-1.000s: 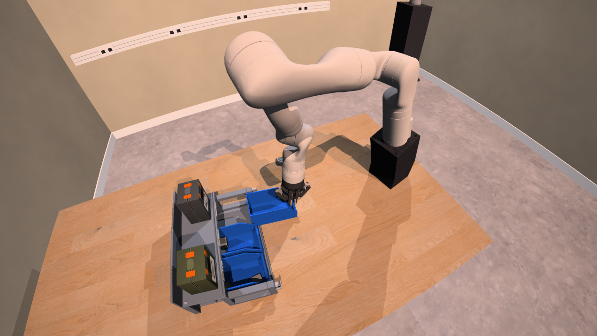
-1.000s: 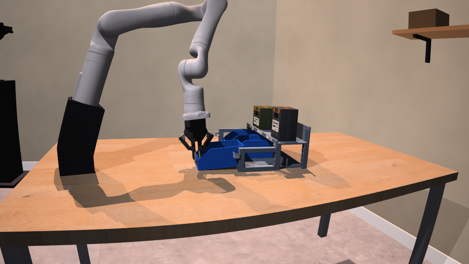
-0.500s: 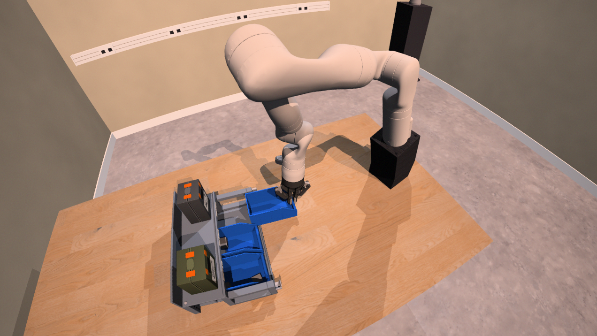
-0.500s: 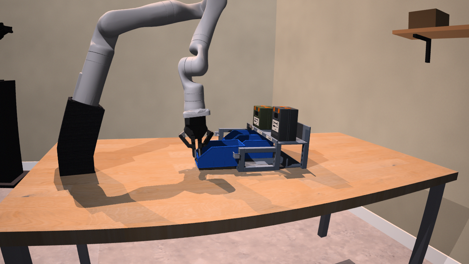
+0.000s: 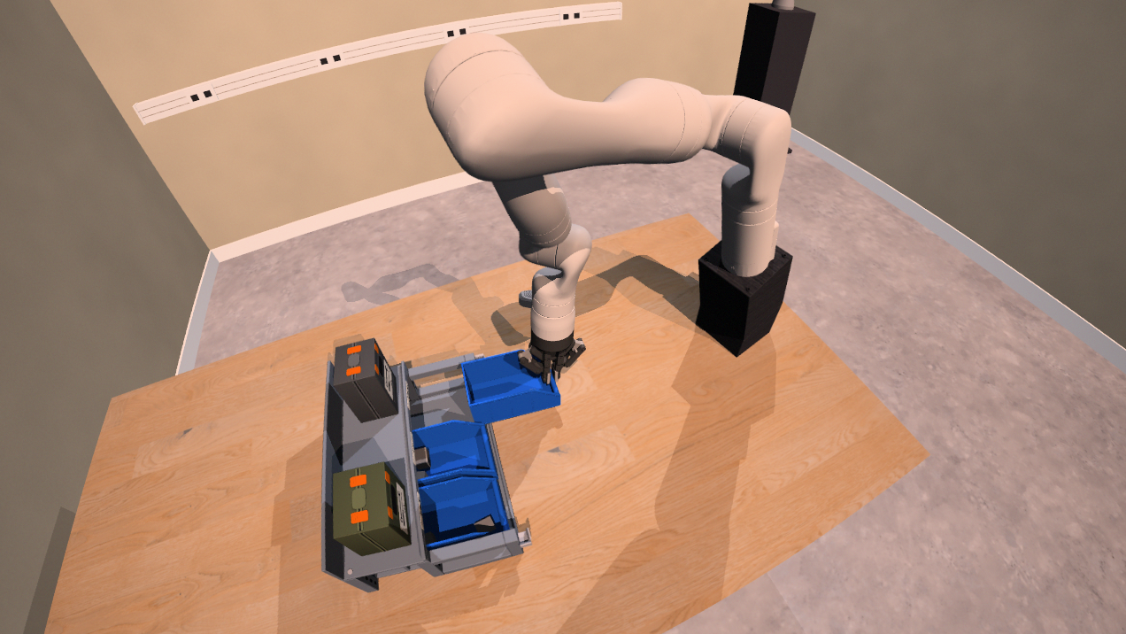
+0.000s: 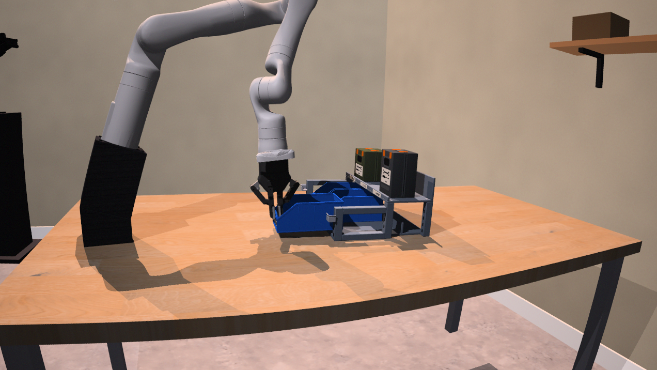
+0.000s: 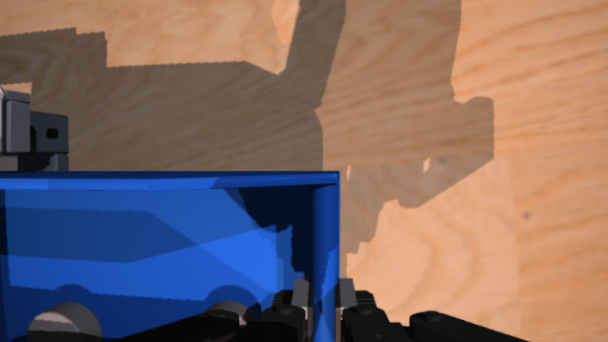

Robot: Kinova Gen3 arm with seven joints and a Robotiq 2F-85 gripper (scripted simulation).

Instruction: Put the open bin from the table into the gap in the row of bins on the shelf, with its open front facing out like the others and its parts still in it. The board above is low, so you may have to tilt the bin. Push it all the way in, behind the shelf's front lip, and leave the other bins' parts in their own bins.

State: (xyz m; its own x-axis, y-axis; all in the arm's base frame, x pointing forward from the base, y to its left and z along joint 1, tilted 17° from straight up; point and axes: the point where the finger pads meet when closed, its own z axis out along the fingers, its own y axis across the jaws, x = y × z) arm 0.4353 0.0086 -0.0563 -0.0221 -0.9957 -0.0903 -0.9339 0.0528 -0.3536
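Right now the grey round part is 4 cm ahead of my hand, 2 cm to the left of it and 3 cm below it. From my hand the other things lie so: grey shelf: 26 cm ahead, 11 cm to the left, 1 cm above; black case: 33 cm ahead, 1 cm to the right, 11 cm above; green case: 34 cm ahead, 22 cm to the left, 9 cm above.
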